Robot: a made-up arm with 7 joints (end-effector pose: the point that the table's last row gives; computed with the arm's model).
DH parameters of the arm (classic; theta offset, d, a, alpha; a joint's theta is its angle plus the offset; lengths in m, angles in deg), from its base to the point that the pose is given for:
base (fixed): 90 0 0.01 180
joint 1: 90 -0.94 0.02 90
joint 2: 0 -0.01 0.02 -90
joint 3: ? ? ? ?
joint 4: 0 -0.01 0.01 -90
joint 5: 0 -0.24 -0.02 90
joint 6: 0 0 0.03 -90
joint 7: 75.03 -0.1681 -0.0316 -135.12
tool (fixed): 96.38 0.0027 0 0
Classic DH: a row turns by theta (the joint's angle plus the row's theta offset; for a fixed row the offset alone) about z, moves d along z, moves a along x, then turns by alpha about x.
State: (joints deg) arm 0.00 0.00 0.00 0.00 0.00 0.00 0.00
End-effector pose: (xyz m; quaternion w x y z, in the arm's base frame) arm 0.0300 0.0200 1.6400 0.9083 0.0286 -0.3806 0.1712
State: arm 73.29 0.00 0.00 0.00 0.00 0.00 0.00
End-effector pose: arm 0.0182 -0.0158 1.6400 0.8309 -0.2043 -0.3225 -0.4047
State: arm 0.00 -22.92 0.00 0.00 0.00 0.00 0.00
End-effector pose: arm -0.2434 0.0200 1.5886 0.8145 -0.0060 -0.5535 0.1735
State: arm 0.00 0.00 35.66 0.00 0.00 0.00 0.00
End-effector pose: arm 0.0436 0.0221 1.6400 0.9171 -0.0893 -0.3711 -0.1151
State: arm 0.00 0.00 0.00 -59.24 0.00 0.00 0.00
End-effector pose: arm -0.3272 0.0200 1.4483 0.6015 -0.0598 -0.7798 0.1630
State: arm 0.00 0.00 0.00 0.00 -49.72 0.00 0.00
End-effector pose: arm 0.0071 0.0094 1.6400 0.7521 0.1860 -0.3334 0.5372
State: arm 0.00 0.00 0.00 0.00 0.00 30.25 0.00
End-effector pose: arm 0.1129 0.0200 1.6068 0.9761 0.0723 -0.1305 0.1578
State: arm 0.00 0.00 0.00 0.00 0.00 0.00 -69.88
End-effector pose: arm 0.0084 -0.0091 1.6400 0.6465 0.2414 -0.2957 0.6605
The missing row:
joint 3: 0 -0.29 -0.02 90
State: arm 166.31 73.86 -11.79 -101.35 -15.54 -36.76 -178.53
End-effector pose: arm -0.0935 0.1451 1.3229 0.9082 0.0235 0.1969 0.3685
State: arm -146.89 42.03 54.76 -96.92 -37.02 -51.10 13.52
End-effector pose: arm -0.0743 -0.2460 1.2025 0.3821 -0.6118 0.5295 -0.4464
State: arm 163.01 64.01 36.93 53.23 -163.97 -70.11 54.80
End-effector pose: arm -0.5243 0.1473 0.8739 0.4538 -0.1359 0.7276 0.4962
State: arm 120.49 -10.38 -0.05 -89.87 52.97 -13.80 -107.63
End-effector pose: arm 0.2272 0.3695 1.1148 0.5048 -0.8620 -0.0181 0.0417
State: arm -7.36 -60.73 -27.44 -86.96 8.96 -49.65 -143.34
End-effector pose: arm -0.2641 -0.2327 0.7496 0.3196 0.8729 0.2982 -0.2168
